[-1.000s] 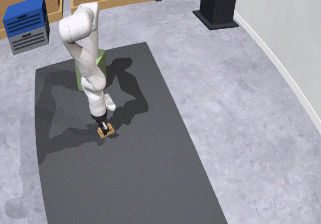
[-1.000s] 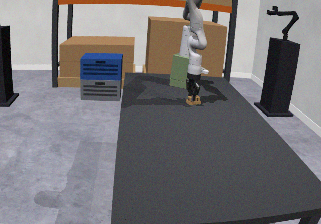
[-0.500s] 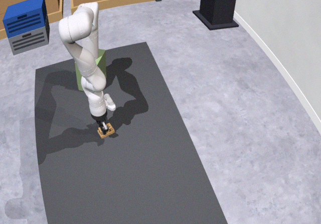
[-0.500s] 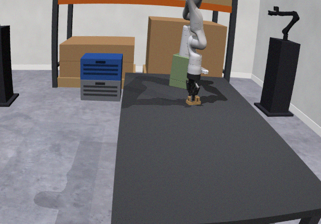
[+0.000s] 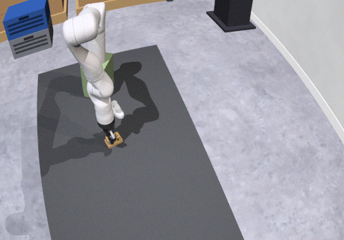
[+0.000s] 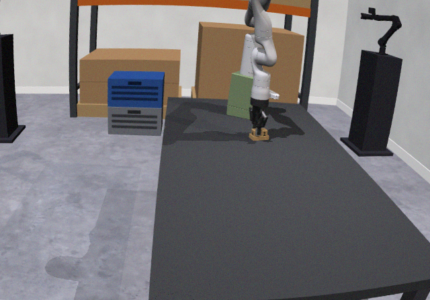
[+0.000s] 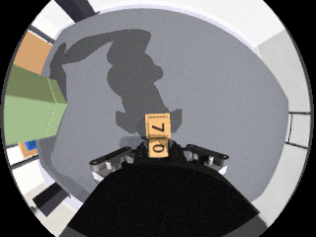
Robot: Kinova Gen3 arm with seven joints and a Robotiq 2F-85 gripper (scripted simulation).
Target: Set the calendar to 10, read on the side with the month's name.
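Right now my hand is 3 cm above the wooden calendar tray and 2 cm to the right of it.
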